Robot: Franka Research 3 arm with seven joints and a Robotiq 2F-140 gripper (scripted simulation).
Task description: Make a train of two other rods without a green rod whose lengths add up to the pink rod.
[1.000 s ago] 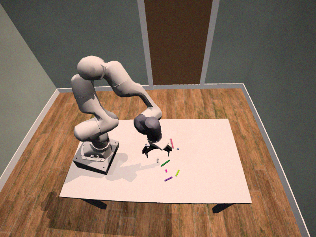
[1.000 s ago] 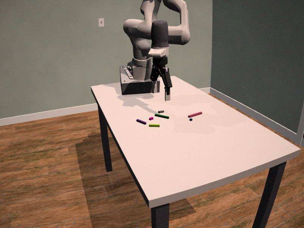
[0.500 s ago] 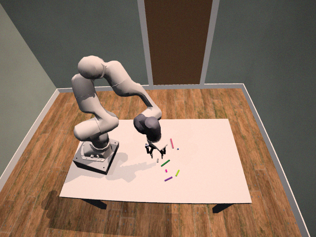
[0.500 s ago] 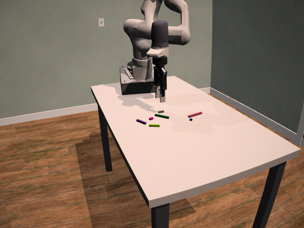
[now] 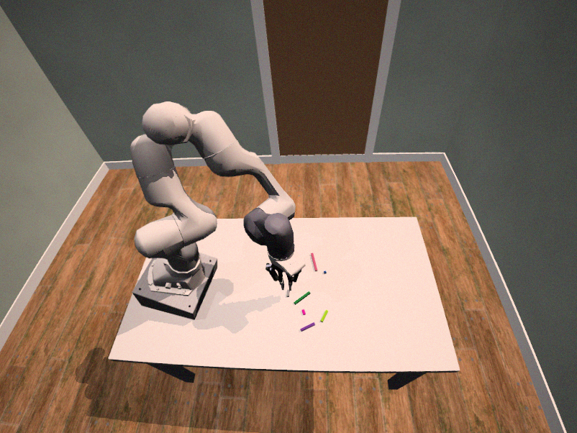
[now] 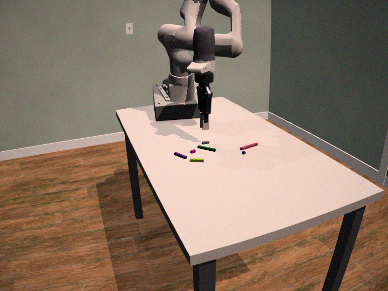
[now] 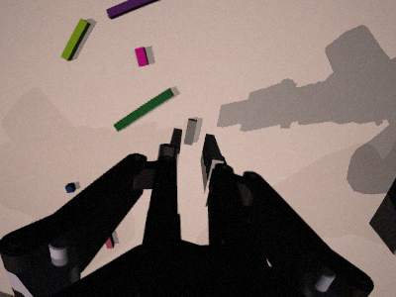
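My gripper is now 100 mm above the grey rod. The rest, counted from my hand: magenta rod: 50 mm ahead, 90 mm to the right, 100 mm below; green rod: 50 mm ahead, 30 mm to the right, 100 mm below; purple rod: 50 mm ahead, 150 mm to the right, 100 mm below.
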